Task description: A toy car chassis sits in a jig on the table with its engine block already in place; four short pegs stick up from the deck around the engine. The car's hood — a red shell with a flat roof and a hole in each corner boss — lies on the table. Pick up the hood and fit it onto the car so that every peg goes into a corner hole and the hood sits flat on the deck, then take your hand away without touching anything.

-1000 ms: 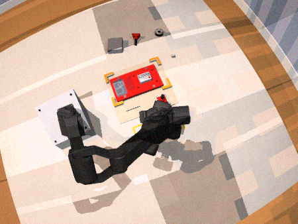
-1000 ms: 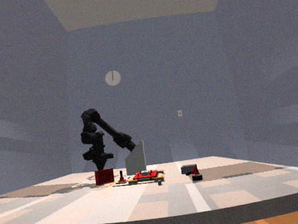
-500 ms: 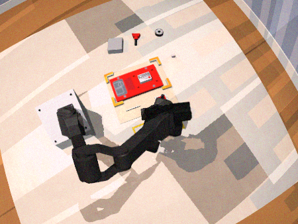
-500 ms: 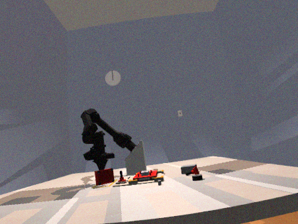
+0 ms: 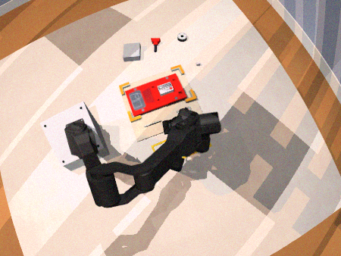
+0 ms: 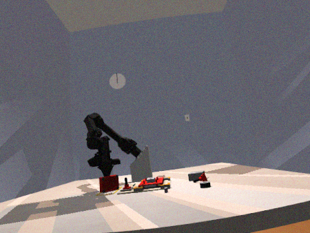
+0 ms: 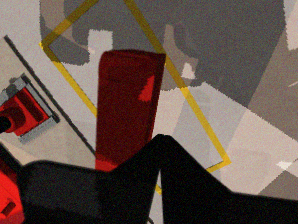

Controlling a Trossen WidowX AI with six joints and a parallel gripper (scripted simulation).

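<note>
My gripper tip is now 10 mm to the right of the red hood, 10 mm short of it and 10 mm above it. From my gripper tip the other things lie so: grey engine block (230 mm to the left, 40 mm ahead, 30 mm below); dark wheel (450 mm to the left, 190 mm ahead, 40 mm below); orange-cornered jig (210 mm to the left, 40 mm below, 10 mm ahead).
</note>
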